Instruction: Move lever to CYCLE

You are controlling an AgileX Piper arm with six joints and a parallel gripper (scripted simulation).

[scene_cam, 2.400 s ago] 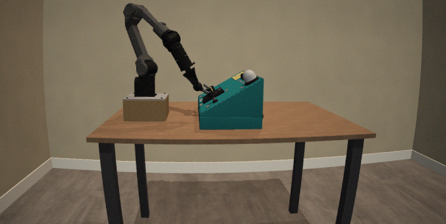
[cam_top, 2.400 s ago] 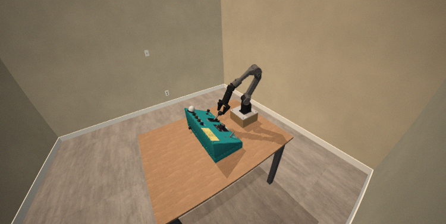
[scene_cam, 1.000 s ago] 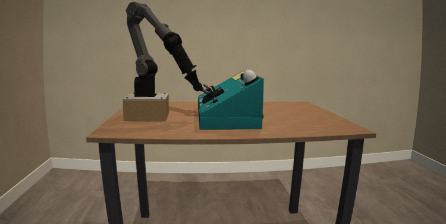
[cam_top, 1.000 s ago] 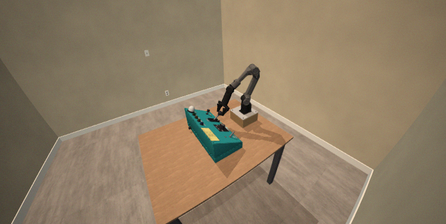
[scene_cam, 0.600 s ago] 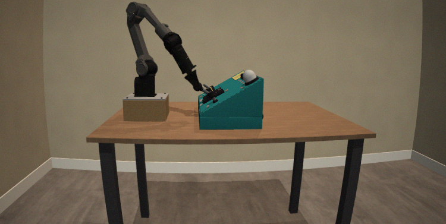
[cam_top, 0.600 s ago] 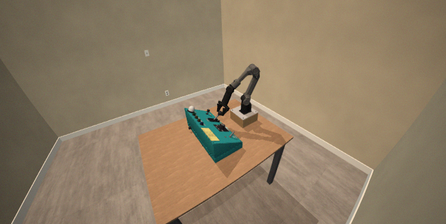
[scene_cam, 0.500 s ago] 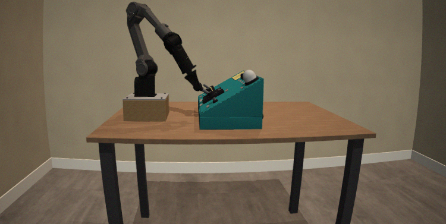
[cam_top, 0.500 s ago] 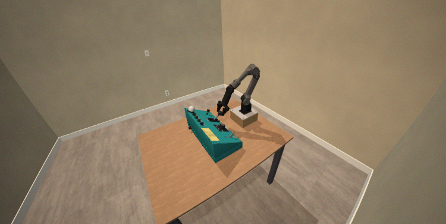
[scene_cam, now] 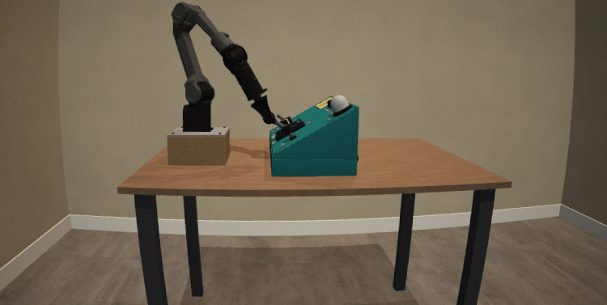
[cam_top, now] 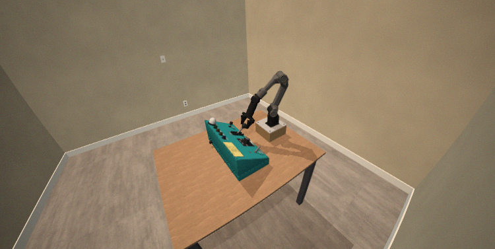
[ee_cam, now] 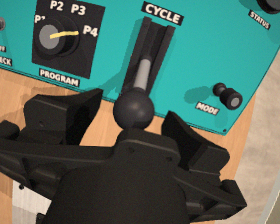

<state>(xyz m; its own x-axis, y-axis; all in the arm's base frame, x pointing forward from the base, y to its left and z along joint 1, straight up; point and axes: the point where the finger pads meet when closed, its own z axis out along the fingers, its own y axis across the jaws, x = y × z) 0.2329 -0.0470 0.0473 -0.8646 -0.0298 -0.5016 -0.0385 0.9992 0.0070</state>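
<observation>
Right now my hand is 90 mm short of the teal console, 60 mm to the right of it and 50 mm above it. Also, from my hand: rotary selector (110 mm to the left, 60 mm ahead, 30 mm below); toggle (240 mm to the left, 50 mm ahead, 30 mm below).
</observation>
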